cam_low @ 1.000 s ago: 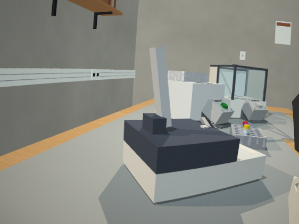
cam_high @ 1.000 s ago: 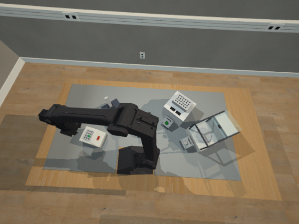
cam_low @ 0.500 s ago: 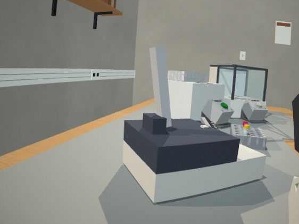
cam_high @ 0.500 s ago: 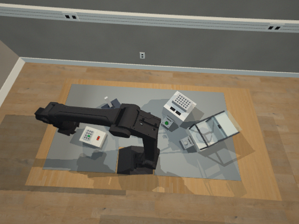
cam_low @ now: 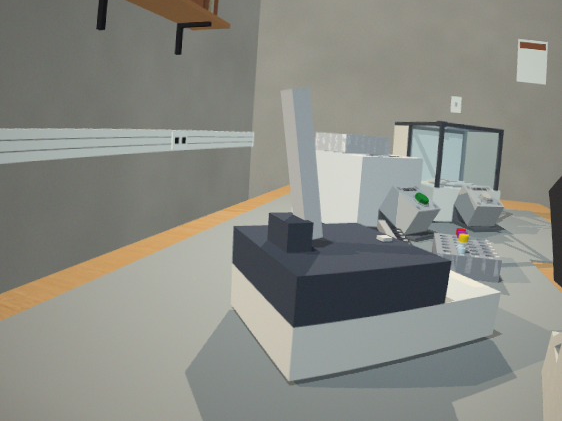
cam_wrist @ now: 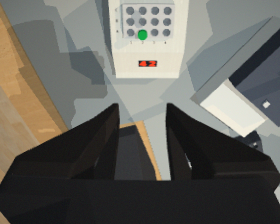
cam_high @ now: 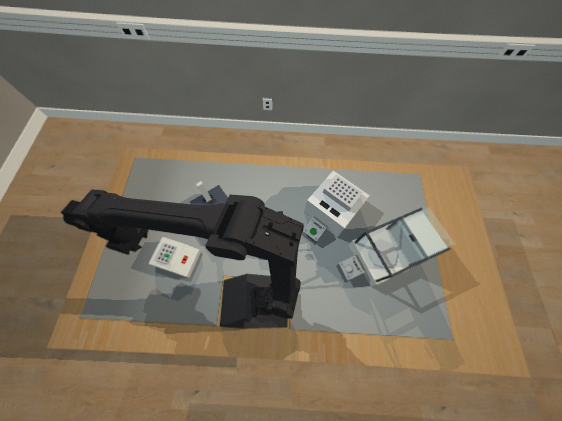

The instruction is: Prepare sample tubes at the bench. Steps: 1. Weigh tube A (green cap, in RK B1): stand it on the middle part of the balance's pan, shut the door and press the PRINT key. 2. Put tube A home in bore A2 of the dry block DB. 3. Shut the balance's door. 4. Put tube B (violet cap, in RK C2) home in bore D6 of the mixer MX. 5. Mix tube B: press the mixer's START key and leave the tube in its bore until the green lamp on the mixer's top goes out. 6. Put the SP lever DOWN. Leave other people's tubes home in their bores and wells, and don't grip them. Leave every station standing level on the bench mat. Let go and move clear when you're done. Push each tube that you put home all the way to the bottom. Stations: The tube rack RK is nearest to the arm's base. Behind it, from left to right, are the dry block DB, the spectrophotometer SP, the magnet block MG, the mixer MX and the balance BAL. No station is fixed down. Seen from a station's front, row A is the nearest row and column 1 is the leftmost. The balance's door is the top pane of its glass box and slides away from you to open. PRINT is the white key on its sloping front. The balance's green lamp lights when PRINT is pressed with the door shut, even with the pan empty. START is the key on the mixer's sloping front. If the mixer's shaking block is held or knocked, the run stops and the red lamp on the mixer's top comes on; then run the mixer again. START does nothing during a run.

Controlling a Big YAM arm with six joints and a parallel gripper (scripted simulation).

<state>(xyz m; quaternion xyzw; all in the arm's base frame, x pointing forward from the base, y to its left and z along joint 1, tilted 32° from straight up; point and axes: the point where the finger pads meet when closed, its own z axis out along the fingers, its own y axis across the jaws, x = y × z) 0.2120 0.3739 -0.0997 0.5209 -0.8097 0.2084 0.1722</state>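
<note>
My gripper is now 50 mm past the balance door, 920 mm to the left of it and 70 mm above it. Also, from my hand: SP lever (220 mm ahead, 150 mm to the right, 140 mm below); dry block (20 mm to the right, 250 mm below); violet-capped tube B (20 mm ahead, 390 mm to the right, 250 mm below).
</note>
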